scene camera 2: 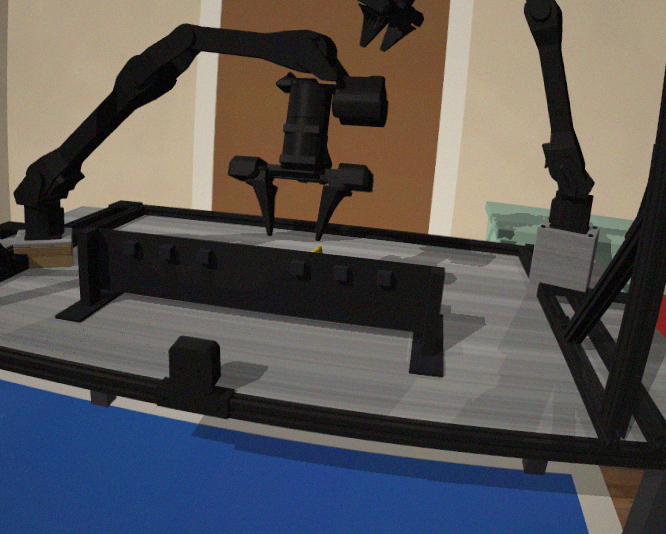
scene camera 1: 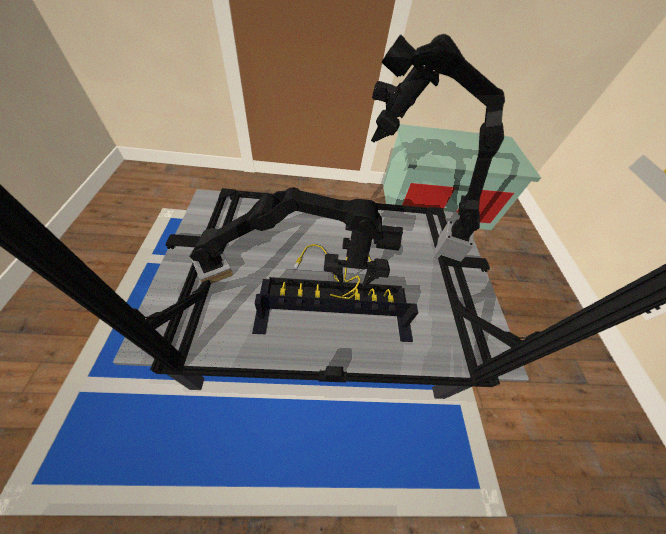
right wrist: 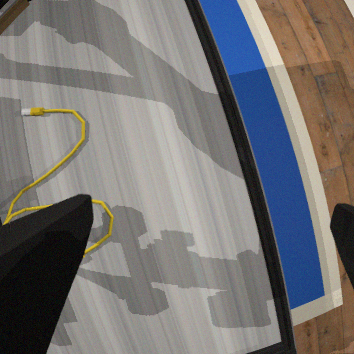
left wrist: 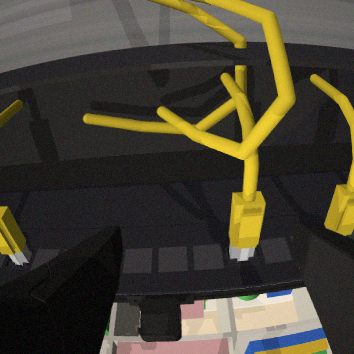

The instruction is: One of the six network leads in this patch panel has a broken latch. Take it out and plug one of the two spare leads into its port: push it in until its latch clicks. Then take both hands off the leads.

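Frame: origin at the left arm's base, x back, y right, z up, level; metres.
Where they show: left gripper, fingertip midpoint: (scene camera 2: 293, 238) (scene camera 1: 352, 287) (left wrist: 209, 236); right gripper, fingertip midpoint: (scene camera 2: 372, 48) (scene camera 1: 375, 134) (right wrist: 219, 212); left arm's base at its link origin: (scene camera 2: 43, 235) (scene camera 1: 210, 262); right arm's base at its link origin: (scene camera 2: 569, 227) (scene camera 1: 460, 233).
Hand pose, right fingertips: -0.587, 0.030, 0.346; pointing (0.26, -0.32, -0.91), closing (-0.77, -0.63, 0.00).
Things, the pixels of their centre, and the offset from my right fingertips, as dx, dy, dz. "*": a spot on its surface instead.
- dark patch panel at the middle of its body: (left wrist: 121, 188) (scene camera 2: 255, 281) (scene camera 1: 336, 301) +0.294, +0.305, -0.335
- lead's yellow plug at the middle of its body: (left wrist: 245, 244) +0.246, +0.346, -0.297
- spare lead at the middle of its body: (right wrist: 30, 110) (scene camera 1: 297, 262) +0.315, +0.079, -0.379
- Yellow cable at a spot on its surface: (left wrist: 190, 132) * +0.242, +0.297, -0.331
- cable loop at a spot on its surface: (right wrist: 111, 220) * +0.062, +0.118, -0.384
- small black block at a spot on its surface: (scene camera 2: 194, 361) (scene camera 1: 336, 376) * +0.414, +0.496, -0.349
The dark patch panel (scene camera 1: 333, 305) (scene camera 2: 250, 283) (left wrist: 100, 200) stands on the table with yellow leads along its row: three at the left, three at the right in scene camera 1. The left gripper (scene camera 2: 293, 236) (left wrist: 212, 228) is open above and behind the panel. In the left wrist view one lead's yellow plug (left wrist: 247, 220) stands between its fingers, untouched, its clear tip at the port row; other plugs (left wrist: 10, 230) (left wrist: 342, 210) show at the sides. A spare lead (scene camera 1: 299, 260) (right wrist: 37, 111) lies behind the panel. Which latch is broken cannot be told. The right gripper (right wrist: 215, 202) (scene camera 2: 373, 47) is open, high up.
Yellow cable (left wrist: 190, 132) crosses above the panel. Another cable loop (right wrist: 111, 220) lies on the table, partly hidden by a right finger. A black frame (scene camera 1: 250, 372) edges the table, with a small black block (scene camera 1: 333, 373) (scene camera 2: 194, 361) at its front. A green cabinet (scene camera 1: 522, 161) stands behind.
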